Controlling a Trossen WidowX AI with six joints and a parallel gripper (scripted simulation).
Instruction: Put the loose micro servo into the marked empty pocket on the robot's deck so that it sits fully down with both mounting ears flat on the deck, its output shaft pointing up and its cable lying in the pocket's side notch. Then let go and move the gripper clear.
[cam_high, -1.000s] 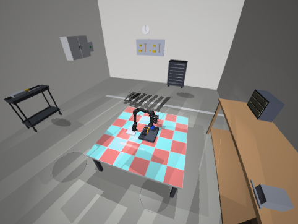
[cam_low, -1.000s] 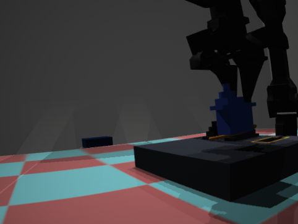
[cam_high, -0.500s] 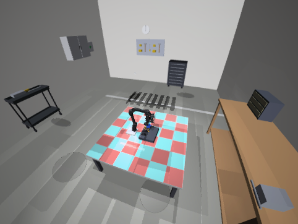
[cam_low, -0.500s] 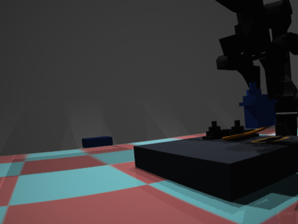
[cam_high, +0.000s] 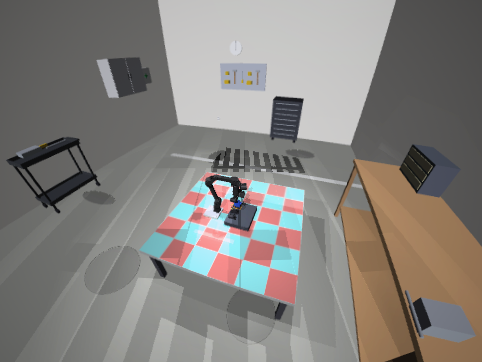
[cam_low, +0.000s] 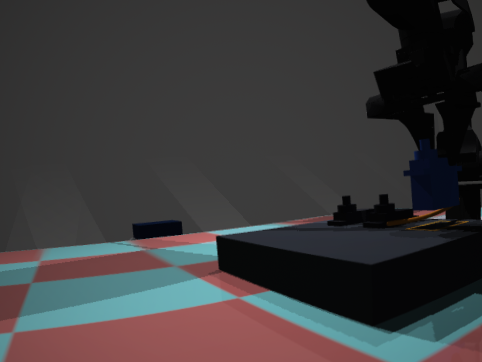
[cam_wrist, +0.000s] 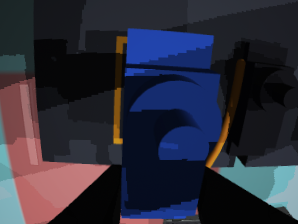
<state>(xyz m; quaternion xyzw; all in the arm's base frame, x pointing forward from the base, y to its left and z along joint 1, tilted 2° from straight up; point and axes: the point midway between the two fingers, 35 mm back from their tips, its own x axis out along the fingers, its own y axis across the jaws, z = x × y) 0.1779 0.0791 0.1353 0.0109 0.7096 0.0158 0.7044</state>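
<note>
Now: the dark robot deck 12 cm ahead of my gripper tip, 7 cm to the right of it and 9 cm below it.
</note>
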